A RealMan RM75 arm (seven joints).
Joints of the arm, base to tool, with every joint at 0 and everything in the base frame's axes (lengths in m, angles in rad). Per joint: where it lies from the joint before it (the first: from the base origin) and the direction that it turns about. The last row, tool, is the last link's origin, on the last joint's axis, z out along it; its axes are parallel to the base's.
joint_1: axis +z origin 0 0 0.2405
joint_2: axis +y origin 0 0 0
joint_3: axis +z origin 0 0 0.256
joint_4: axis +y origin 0 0 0
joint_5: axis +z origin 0 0 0.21
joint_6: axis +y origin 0 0 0
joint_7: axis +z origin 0 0 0.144
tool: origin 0 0 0
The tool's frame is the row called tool.
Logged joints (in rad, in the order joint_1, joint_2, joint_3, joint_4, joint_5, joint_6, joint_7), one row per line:
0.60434, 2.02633, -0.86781, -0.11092, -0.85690, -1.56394, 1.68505
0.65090, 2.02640, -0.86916, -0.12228, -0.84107, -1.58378, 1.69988
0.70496, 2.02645, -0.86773, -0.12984, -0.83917, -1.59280, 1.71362
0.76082, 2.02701, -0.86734, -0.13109, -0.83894, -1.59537, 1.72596
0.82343, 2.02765, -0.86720, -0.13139, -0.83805, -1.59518, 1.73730
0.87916, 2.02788, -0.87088, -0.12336, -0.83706, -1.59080, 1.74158
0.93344, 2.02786, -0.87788, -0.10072, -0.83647, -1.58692, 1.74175
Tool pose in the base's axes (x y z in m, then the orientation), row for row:
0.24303, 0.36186, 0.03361, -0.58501, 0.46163, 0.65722, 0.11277
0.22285, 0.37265, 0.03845, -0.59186, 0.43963, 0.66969, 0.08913
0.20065, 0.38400, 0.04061, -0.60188, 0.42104, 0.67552, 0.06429
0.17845, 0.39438, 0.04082, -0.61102, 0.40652, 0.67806, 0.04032
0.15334, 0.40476, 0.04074, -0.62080, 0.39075, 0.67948, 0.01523
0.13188, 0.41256, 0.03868, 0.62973, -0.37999, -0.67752, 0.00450
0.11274, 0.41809, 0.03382, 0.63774, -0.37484, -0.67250, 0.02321
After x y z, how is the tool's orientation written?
As a quaternion, x y z w.
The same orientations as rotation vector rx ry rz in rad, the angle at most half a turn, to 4 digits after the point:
-1.7166, 1.3546, 1.9285
-1.7607, 1.3079, 1.9923
-1.8172, 1.2712, 2.0395
-1.8718, 1.2453, 2.0772
-1.9316, 1.2158, 2.1142
1.9727, -1.1904, -2.1224
1.9744, -1.1605, -2.0820

